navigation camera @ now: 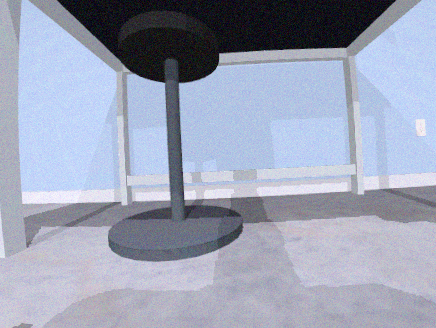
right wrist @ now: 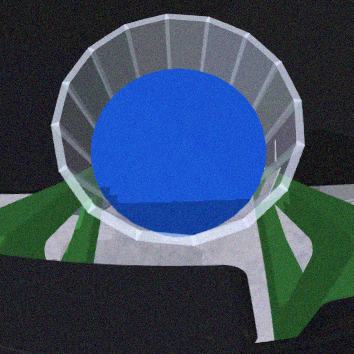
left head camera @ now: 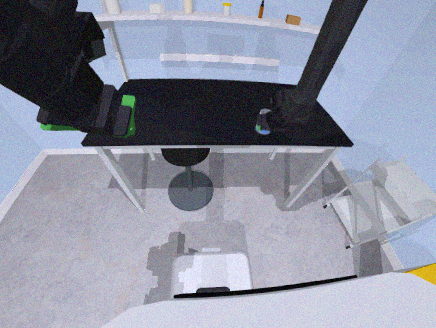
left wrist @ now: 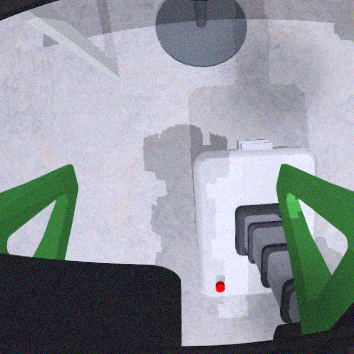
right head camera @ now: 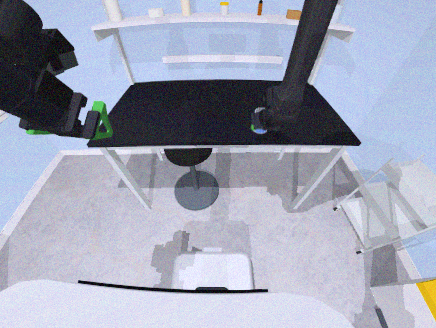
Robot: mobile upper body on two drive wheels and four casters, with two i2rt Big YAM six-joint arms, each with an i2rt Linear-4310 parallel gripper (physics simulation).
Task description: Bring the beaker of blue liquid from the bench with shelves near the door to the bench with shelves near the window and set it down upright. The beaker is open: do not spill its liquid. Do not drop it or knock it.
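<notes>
The open beaker of blue liquid point(left head camera: 264, 131) point(right head camera: 260, 130) point(right wrist: 177, 140) is upright between the fingers of my right gripper point(left head camera: 265, 123) point(right head camera: 260, 120) point(right wrist: 177, 175), which is shut on it. The liquid is inside the rim. The beaker is over the front part of a black-topped bench with shelves point(left head camera: 200, 105) point(right head camera: 195, 105) point(navigation camera: 280, 25), right of its middle. Its base and its height over the top are hidden. The views do not show whether this bench is by the window or the door. My left gripper point(left head camera: 92, 122) point(right head camera: 70, 125) point(left wrist: 176, 175) is open and empty near the bench's front left corner.
A round stool point(left head camera: 190, 195) point(right head camera: 196, 195) point(left wrist: 200, 47) point(navigation camera: 175, 237) stands under the bench's front. Bottles and boxes stand on the upper shelf point(left head camera: 205, 19) point(right head camera: 200, 21). A pale cart point(left head camera: 400, 175) point(right head camera: 417, 177) stands at the right. A yellow object point(left head camera: 426, 273) point(right head camera: 430, 300) shows at the lower right.
</notes>
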